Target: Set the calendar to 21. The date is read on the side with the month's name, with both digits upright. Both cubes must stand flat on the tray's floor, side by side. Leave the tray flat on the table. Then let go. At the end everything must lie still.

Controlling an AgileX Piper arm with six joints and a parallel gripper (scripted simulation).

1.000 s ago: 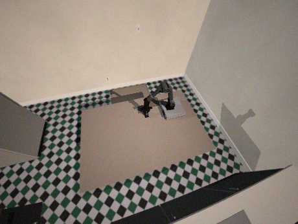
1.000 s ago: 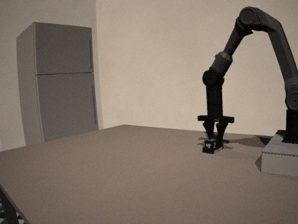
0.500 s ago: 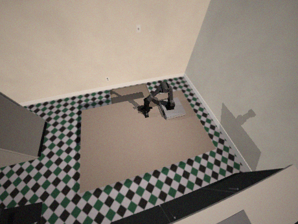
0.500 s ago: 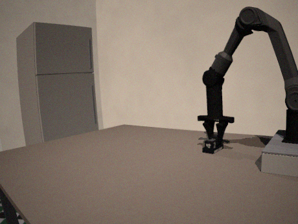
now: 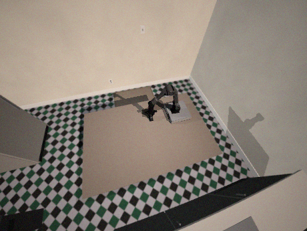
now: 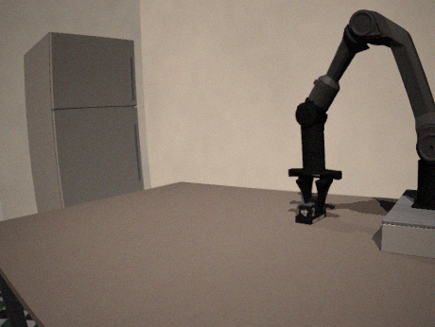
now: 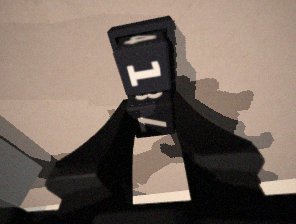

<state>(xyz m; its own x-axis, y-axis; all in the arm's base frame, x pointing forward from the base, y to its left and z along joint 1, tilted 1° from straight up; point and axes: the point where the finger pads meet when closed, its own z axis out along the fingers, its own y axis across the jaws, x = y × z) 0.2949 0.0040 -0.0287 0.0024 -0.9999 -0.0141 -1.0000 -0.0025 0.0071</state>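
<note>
The dark calendar tray is 30 mm below my hand and 20 mm to the left of it. From my hand the other things lie so: dark number cube: 30 mm to the left, 10 mm below.
</note>
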